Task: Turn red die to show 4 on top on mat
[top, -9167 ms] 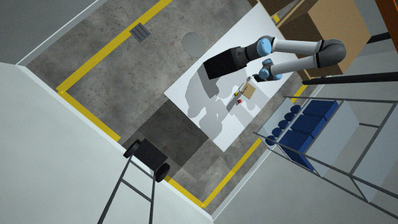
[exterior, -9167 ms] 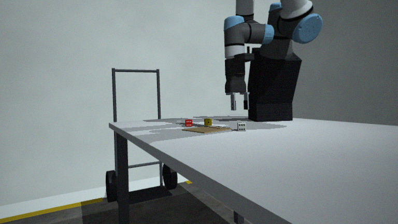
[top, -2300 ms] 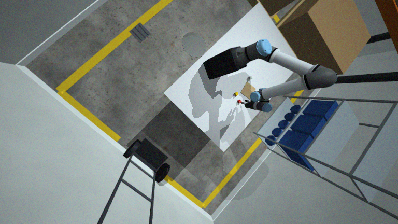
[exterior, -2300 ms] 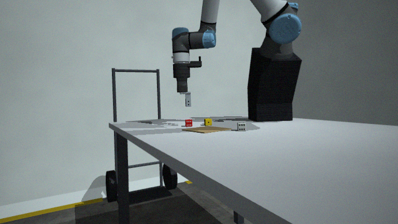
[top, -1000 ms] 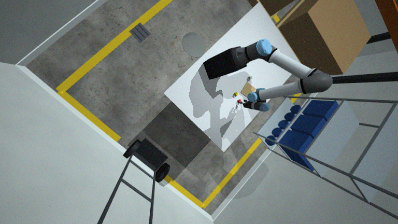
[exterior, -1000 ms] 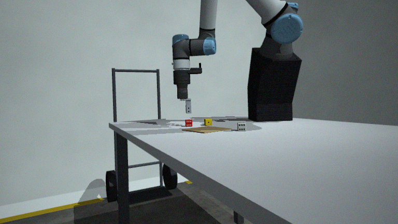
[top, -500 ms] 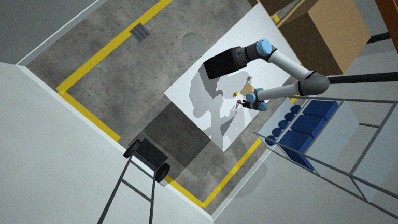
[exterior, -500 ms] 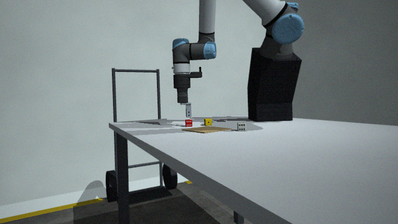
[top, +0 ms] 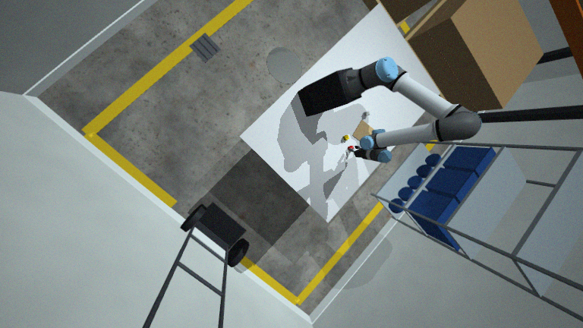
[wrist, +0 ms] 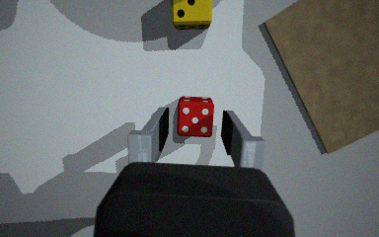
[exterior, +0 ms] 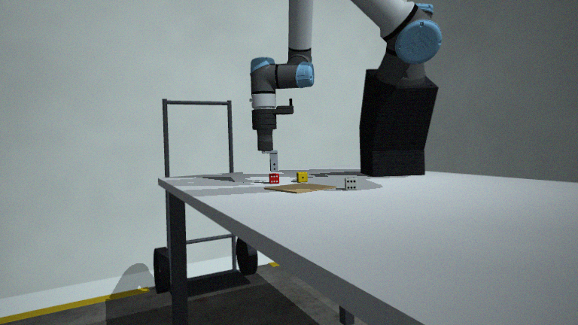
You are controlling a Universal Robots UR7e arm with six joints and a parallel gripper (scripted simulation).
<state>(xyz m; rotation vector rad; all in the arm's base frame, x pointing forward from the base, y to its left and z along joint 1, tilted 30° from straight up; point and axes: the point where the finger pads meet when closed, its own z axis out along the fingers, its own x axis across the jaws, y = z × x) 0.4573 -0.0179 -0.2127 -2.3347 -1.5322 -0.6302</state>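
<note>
The red die lies 40 mm below my hand. Also, from my hand: yellow die 80 mm behind, 40 mm below, 20 mm to the left; then white die 270 mm to the left, 100 mm behind, 40 mm below; then tan mat 160 mm to the left, 50 mm below.
</note>
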